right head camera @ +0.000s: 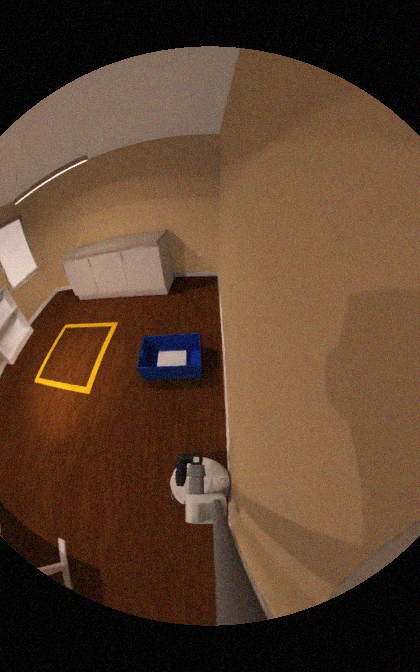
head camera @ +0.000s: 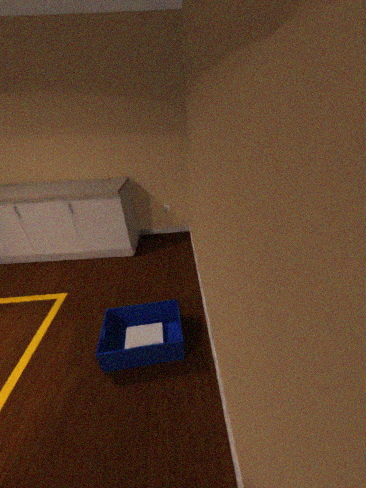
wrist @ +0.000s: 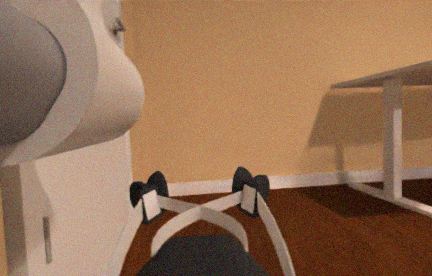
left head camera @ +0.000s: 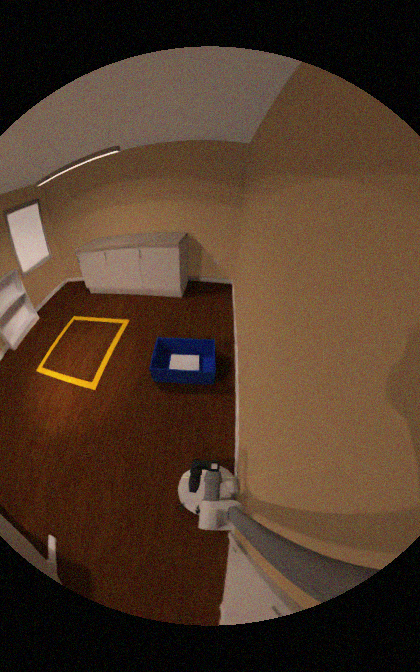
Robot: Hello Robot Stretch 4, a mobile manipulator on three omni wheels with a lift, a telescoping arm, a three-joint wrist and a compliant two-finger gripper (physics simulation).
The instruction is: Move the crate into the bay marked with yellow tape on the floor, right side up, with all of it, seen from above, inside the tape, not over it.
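Frame: origin at the robot's base, x ahead, y left, z up, level; centimetres.
Seen in the pictures: gripper, fingertip midpoint: (wrist: 200,184).
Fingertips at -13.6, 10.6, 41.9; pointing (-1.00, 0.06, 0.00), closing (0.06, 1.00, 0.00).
Pixels of each thing's top centre, then the offset from my fingertips to it, as dx, dy, dz. "pt": a spot on its surface instead.
- blue open crate, middle of its top: (head camera: 141,323) +129.5, +21.0, -22.6
- yellow tape outline, surface spot: (head camera: 25,357) pt +125.5, +114.8, -44.6
- table leg, surface spot: (wrist: 392,140) pt -114.2, +114.1, -9.4
A blue open crate (head camera: 142,358) (left head camera: 184,376) (right head camera: 171,373) stands upright on the floor near the right wall, with a white patch on its inner bottom. A yellow tape outline (head camera: 25,357) (left head camera: 111,354) (right head camera: 103,358) marks the bay on the floor left of the crate; the crate is wholly outside it, with a gap between. In the wrist view my gripper (wrist: 200,184) is open and empty, its two fingertips apart, and faces a wall and a table. The crate and the tape do not show in the wrist view. In the head views the fingers themselves are not visible.
A white cabinet (head camera: 60,230) (left head camera: 135,270) (right head camera: 120,272) stands against the far wall. A white shelf (left head camera: 20,322) (right head camera: 17,335) stands at the far left. A table leg (wrist: 392,140) stands right in the wrist view. The right wall (head camera: 280,300) runs close beside the crate and the robot's base.
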